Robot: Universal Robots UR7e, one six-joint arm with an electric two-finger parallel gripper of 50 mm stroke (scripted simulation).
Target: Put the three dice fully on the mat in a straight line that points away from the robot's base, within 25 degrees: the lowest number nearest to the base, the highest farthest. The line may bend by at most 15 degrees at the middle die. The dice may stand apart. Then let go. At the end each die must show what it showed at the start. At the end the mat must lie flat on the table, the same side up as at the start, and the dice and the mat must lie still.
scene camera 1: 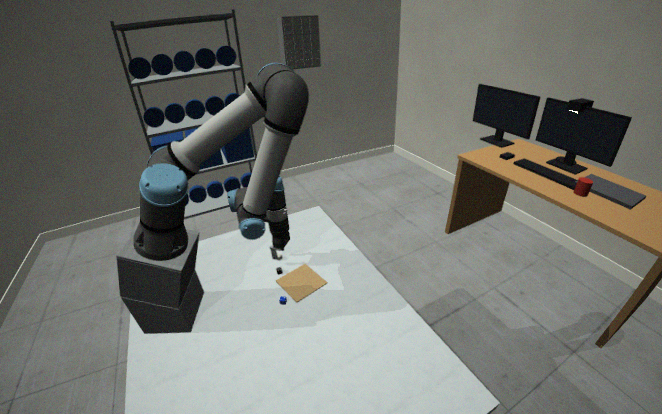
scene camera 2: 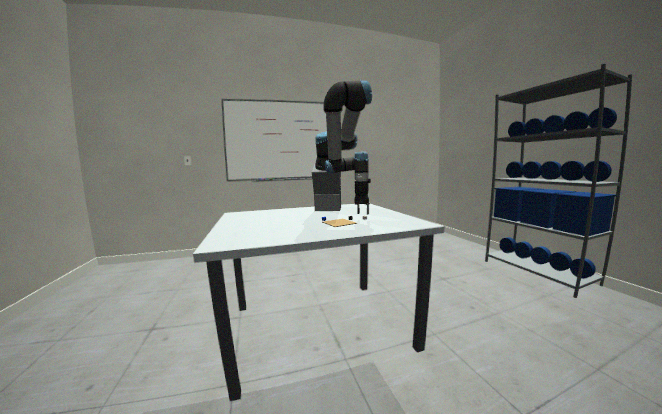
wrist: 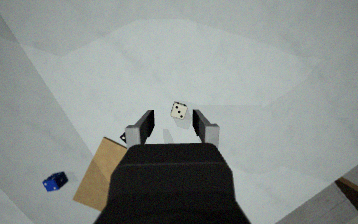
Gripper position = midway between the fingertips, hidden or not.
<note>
In view: the gripper [wrist: 173, 117] and a tan mat [scene camera 1: 303, 281].
The tan mat is seen too in the wrist view [wrist: 93, 190].
</note>
